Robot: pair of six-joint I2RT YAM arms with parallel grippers.
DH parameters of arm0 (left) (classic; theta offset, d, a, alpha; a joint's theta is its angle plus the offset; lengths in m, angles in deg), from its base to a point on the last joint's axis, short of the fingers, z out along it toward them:
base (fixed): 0 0 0 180
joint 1: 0 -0.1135 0.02 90
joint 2: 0 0 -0.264 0
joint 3: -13.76 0 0.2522 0
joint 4: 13.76 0 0.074 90
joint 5: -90 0 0 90
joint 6: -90 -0.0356 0 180
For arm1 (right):
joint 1: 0 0.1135 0.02 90
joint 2: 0 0 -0.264 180
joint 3: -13.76 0 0.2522 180
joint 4: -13.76 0 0.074 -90
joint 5: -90 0 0 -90
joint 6: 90 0.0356 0 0
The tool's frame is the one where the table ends.
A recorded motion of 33 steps. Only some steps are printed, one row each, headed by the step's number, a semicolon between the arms.
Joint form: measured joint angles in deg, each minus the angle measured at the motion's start. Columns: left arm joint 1, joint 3, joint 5, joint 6, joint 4, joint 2; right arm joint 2, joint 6, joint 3, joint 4, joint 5, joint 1.
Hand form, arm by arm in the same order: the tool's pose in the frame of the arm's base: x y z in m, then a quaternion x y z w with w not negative. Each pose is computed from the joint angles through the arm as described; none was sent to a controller.
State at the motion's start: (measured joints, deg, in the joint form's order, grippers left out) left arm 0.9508 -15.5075 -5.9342 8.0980 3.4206 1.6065; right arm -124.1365 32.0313 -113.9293 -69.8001 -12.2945 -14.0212
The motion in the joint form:
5: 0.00 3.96 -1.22 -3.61 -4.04 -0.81; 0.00 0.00 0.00 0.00 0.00 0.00
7: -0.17 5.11 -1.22 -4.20 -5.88 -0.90; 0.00 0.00 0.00 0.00 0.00 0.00
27: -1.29 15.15 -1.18 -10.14 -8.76 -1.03; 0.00 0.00 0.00 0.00 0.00 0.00
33: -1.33 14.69 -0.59 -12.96 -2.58 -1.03; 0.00 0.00 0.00 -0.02 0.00 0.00
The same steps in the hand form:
5: 0.0926 -0.0060 0.2434 0.02873 0.63353 -0.07612 0.76942; 0.4238 -0.1137 0.2405 0.39601 0.90791 -0.09181 0.10222
7: 0.0942 -0.0057 0.2401 0.03146 0.62816 -0.07086 0.77421; 0.4238 -0.1137 0.2405 0.39601 0.90791 -0.09181 0.10222
27: 0.1101 -0.0038 0.1850 0.05579 0.67276 -0.02655 0.73728; 0.4238 -0.1137 0.2405 0.39601 0.90791 -0.09181 0.10222
33: 0.1101 -0.0033 0.1760 0.06775 0.70754 -0.00830 0.70337; 0.4238 -0.1136 0.2405 0.39600 0.90793 -0.09184 0.10205

